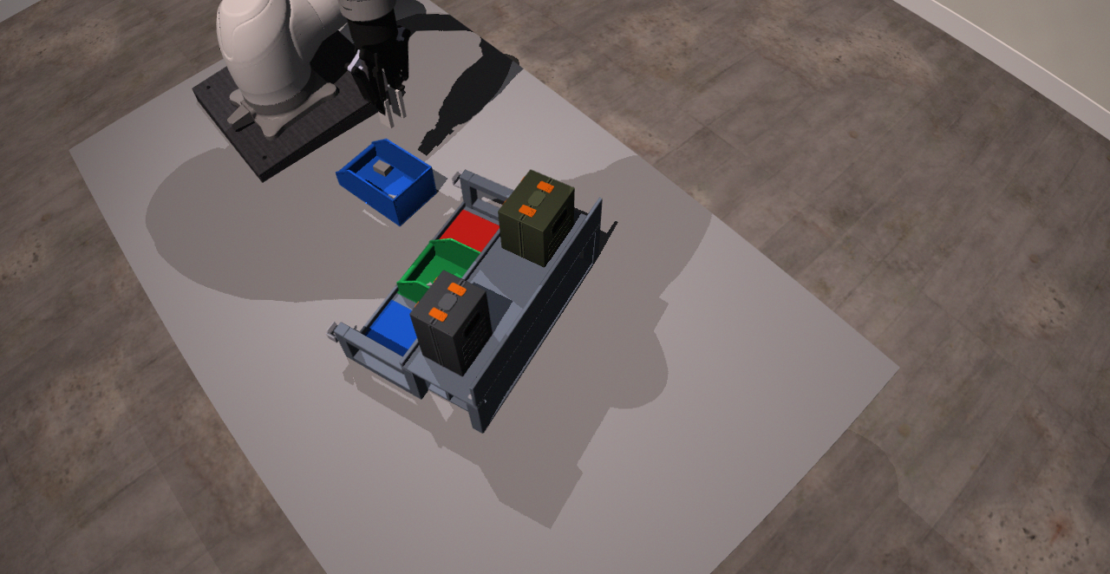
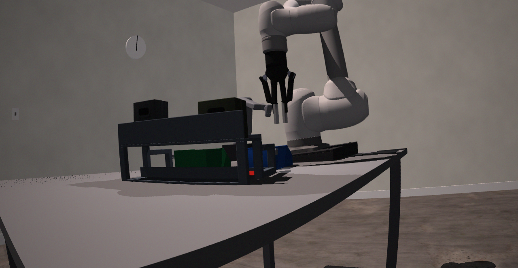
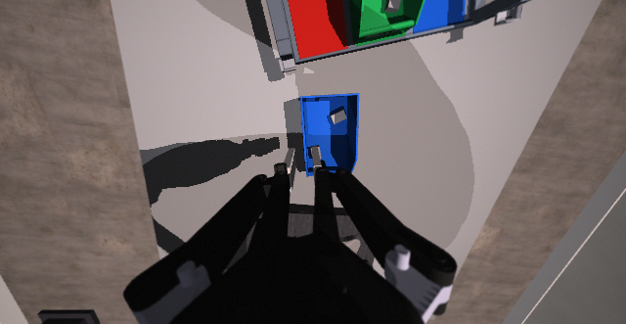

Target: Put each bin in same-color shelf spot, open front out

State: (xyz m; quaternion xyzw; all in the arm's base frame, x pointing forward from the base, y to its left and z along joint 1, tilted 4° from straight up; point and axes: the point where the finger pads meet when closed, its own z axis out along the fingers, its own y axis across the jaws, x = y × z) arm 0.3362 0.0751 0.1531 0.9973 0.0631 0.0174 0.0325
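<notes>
My gripper is now 150 mm above the blue bin and 50 mm to the left of it. Round my hand: olive case: 340 mm ahead, 30 mm below, 20 mm to the left; black case: 400 mm ahead, 200 mm to the right, 20 mm below; green bin: 280 mm ahead, 140 mm below, 110 mm to the right.
</notes>
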